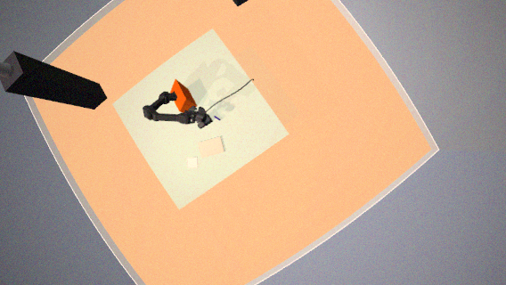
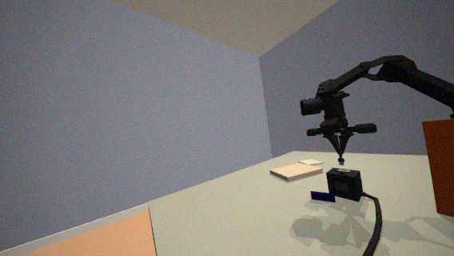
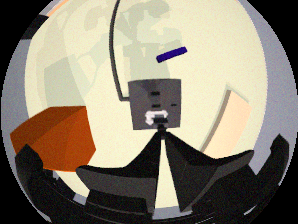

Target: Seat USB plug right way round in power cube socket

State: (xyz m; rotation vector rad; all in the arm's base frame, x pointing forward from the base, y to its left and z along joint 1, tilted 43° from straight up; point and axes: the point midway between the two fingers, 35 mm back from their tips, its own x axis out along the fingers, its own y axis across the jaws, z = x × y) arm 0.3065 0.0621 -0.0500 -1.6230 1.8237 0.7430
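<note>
My gripper tip is now 20 mm above the USB plug. Round my gripper tip: blue flat piece (40 mm ahead, 100 mm to the left, 120 mm below); then tan board (230 mm ahead, 100 mm to the right, 120 mm below); then USB socket (70 mm below).
</note>
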